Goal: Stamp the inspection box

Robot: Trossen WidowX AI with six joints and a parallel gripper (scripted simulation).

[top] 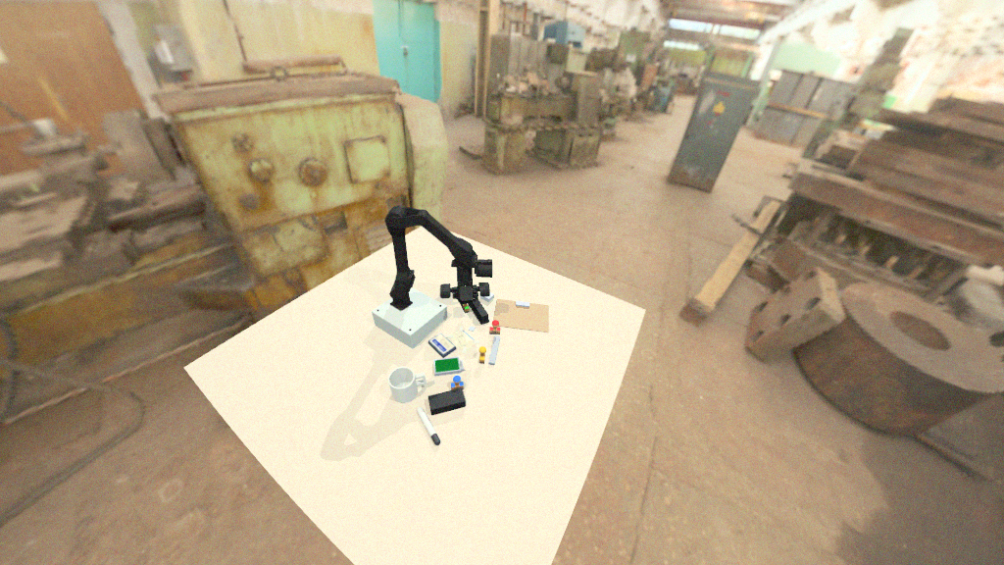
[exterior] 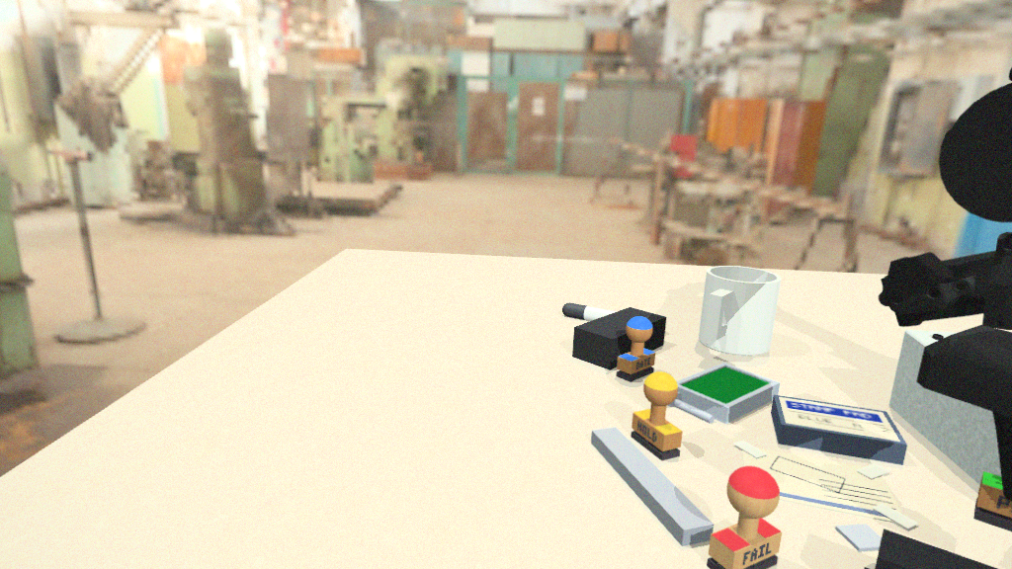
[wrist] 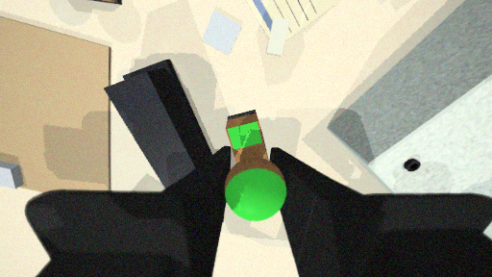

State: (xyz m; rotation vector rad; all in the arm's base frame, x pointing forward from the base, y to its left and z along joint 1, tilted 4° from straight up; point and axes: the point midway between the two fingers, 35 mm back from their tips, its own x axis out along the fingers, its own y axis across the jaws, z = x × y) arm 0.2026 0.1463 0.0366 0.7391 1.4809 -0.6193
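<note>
My gripper tip is now 60 mm short of the card, 100 mm to the left of it and 70 mm above it. Round my gripper tip: red FAIL stamp (140 mm ahead, 40 mm below); then PASS stamp (right at my gripper tip); then blue stamp pad box (30 mm ahead, 170 mm to the right, 50 mm below).
</note>
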